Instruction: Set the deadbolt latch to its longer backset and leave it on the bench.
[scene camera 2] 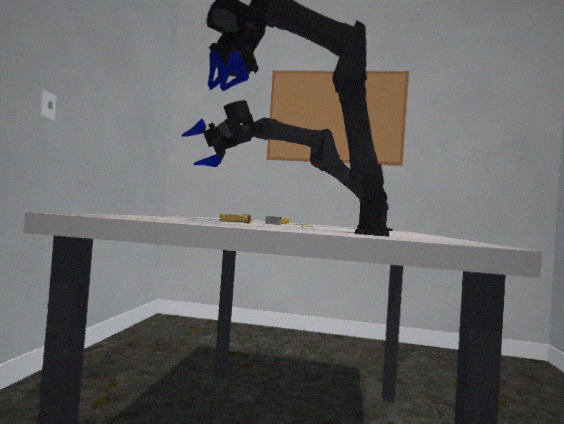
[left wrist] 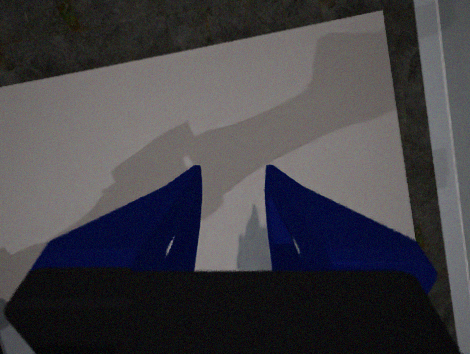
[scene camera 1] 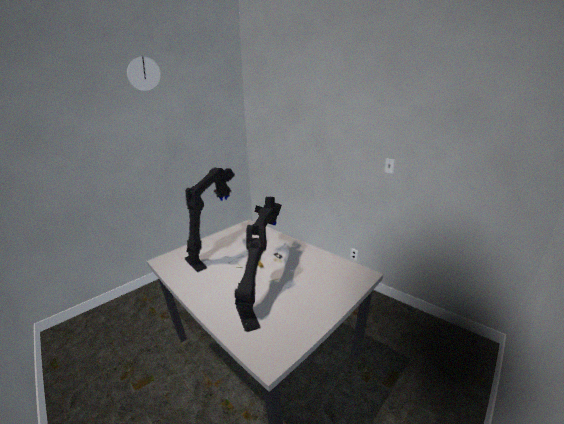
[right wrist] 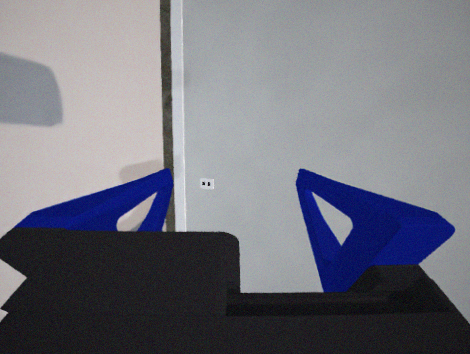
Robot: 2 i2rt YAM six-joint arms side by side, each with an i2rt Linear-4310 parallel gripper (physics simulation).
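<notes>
Small parts lie on the bench [scene camera 1: 310, 320] [scene camera 2: 300, 242]. In scene camera 2 a brass-coloured cylinder [scene camera 2: 235, 218] lies on its side beside a short grey part with a yellow end [scene camera 2: 276, 220]. Which is the deadbolt latch, and its backset, I cannot tell. In scene camera 1 a small brass piece [scene camera 1: 260, 265] and a dark-and-white piece [scene camera 1: 278, 255] lie near the arms. My left gripper [scene camera 1: 224, 198] [scene camera 2: 218, 89] [left wrist: 233, 177] is partly open and empty, high above the bench. My right gripper [scene camera 2: 189, 149] [right wrist: 234, 175] is wide open and empty, also well above it. No part shows in either wrist view.
A thin yellow piece [scene camera 1: 239, 267] [scene camera 2: 305, 225] lies flat nearer the left arm's base. Both arm bases stand on the bench. The bench edge and the wall with an outlet [scene camera 1: 354, 254] [right wrist: 207, 183] lie beyond the right gripper. A brown board [scene camera 2: 300, 110] hangs behind the arms.
</notes>
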